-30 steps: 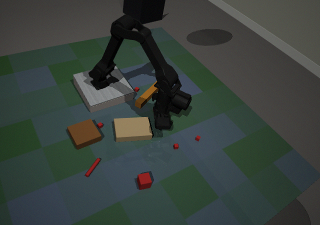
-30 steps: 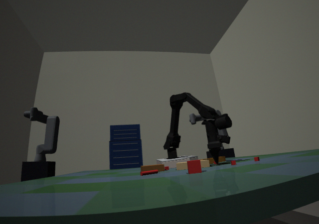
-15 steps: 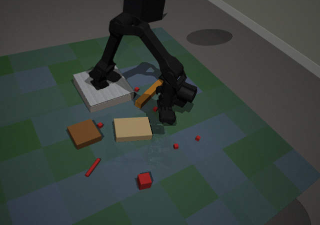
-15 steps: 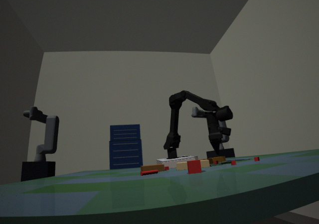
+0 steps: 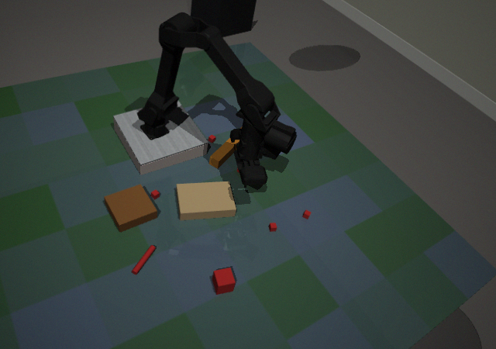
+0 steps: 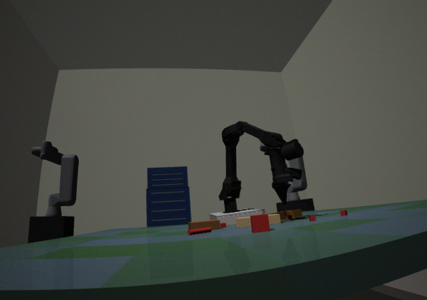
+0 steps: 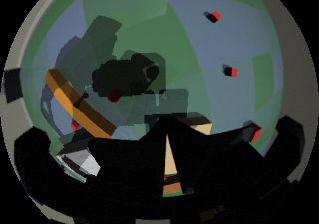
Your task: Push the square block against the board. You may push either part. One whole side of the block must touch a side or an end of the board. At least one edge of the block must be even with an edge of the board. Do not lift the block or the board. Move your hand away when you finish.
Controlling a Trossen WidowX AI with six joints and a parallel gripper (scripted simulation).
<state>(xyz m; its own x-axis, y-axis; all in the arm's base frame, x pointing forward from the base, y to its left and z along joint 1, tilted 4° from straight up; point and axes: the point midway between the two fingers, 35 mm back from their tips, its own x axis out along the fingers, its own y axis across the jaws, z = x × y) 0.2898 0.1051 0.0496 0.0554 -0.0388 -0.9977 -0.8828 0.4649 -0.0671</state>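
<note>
My gripper tip is now 11 cm to the left of the tan flat slab, 4 cm above it and 2 cm past it. From my gripper tip the other things lie so: brown square block: 29 cm to the right, 10 cm behind, 4 cm below; then red rod: 34 cm to the right, 5 cm below, 5 cm ahead; then long orange bar: 16 cm behind, 10 cm to the left, 4 cm below.
</note>
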